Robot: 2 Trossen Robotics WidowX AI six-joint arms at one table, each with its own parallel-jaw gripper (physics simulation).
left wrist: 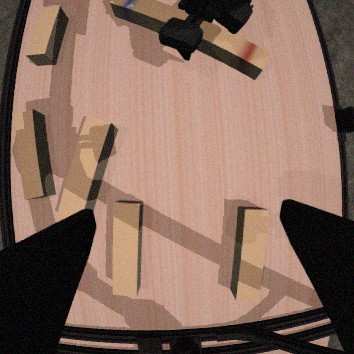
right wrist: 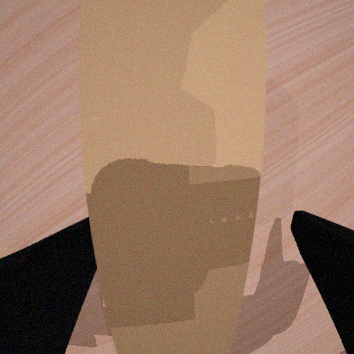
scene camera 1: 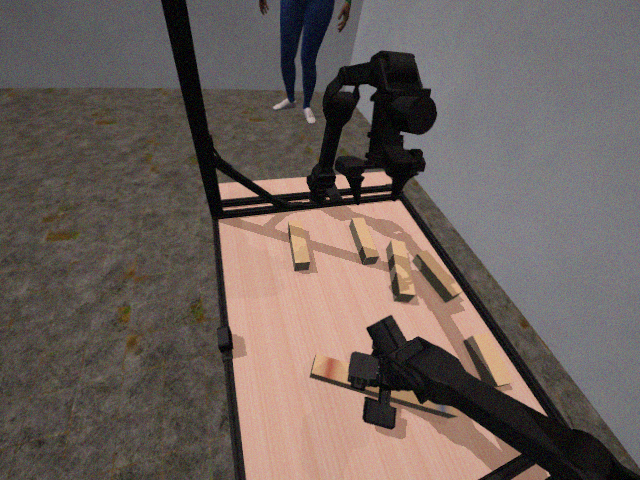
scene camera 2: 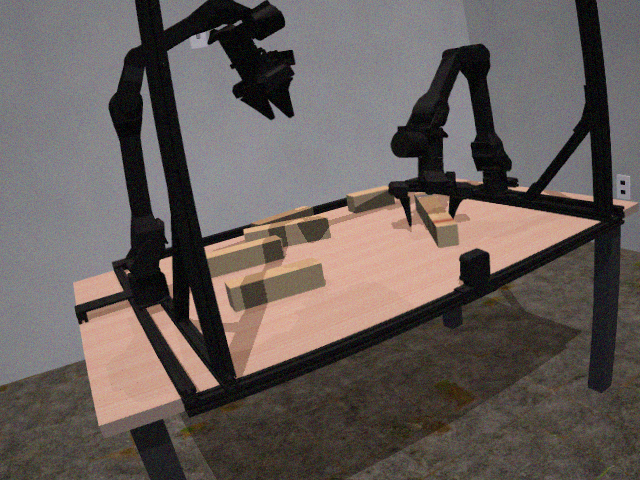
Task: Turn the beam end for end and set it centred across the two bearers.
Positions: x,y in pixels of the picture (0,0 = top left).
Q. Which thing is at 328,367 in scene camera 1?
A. A beam.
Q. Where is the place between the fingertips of my left gripper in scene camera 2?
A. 282,118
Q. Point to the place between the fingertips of my right gripper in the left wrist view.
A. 195,44
